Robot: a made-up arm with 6 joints. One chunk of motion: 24 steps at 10 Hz.
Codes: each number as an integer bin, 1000 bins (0 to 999) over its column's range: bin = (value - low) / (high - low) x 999, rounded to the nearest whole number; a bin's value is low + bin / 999 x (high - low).
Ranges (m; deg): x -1.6..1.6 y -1.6..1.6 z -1.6..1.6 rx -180..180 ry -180..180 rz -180..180
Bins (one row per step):
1: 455 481 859 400 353 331
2: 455 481 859 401 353 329
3: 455 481 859 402 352 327
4: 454 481 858 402 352 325
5: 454 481 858 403 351 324
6: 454 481 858 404 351 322
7: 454 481 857 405 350 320
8: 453 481 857 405 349 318
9: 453 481 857 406 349 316
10: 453 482 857 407 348 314
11: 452 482 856 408 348 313
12: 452 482 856 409 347 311
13: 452 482 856 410 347 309
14: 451 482 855 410 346 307
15: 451 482 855 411 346 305
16: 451 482 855 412 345 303
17: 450 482 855 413 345 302
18: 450 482 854 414 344 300
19: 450 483 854 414 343 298
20: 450 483 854 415 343 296
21: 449 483 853 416 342 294
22: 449 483 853 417 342 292
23: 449 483 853 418 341 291
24: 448 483 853 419 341 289
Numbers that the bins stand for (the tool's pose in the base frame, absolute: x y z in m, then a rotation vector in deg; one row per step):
1: -0.1425 -0.0593 1.1516 -35.86 -52.79 -60.72
2: -0.1425 -0.0593 1.1516 -35.50 -52.79 -61.44
3: -0.1425 -0.0593 1.1516 -35.14 -53.15 -62.16
4: -0.1457 -0.0593 1.1483 -35.14 -53.15 -62.88
5: -0.1457 -0.0593 1.1483 -34.77 -53.51 -63.24
6: -0.1457 -0.0593 1.1483 -34.41 -53.51 -63.96
7: -0.1457 -0.0593 1.1451 -34.05 -53.87 -64.68
8: -0.1489 -0.0593 1.1451 -34.05 -54.23 -65.41
9: -0.1489 -0.0593 1.1451 -33.69 -54.23 -66.13
10: -0.1489 -0.0561 1.1451 -33.33 -54.59 -66.85
11: -0.1522 -0.0561 1.1419 -32.97 -54.59 -67.21
12: -0.1522 -0.0561 1.1419 -32.61 -54.95 -67.93
13: -0.1522 -0.0561 1.1419 -32.25 -54.95 -68.65
14: -0.1554 -0.0561 1.1387 -32.25 -55.32 -69.37
15: -0.1554 -0.0561 1.1387 -31.89 -55.32 -70.09
16: -0.1554 -0.0561 1.1387 -31.53 -55.68 -70.81
17: -0.1586 -0.0561 1.1387 -31.17 -55.68 -71.17
18: -0.1586 -0.0561 1.1355 -30.81 -56.04 -71.89
19: -0.1586 -0.0529 1.1355 -30.81 -56.40 -72.61
20: -0.1586 -0.0529 1.1355 -30.45 -56.40 -73.33
21: -0.1618 -0.0529 1.1323 -30.09 -56.76 -74.05
22: -0.1618 -0.0529 1.1323 -29.73 -56.76 -74.77
23: -0.1618 -0.0529 1.1323 -29.37 -57.12 -75.14
24: -0.1650 -0.0529 1.1323 -29.01 -57.12 -75.86

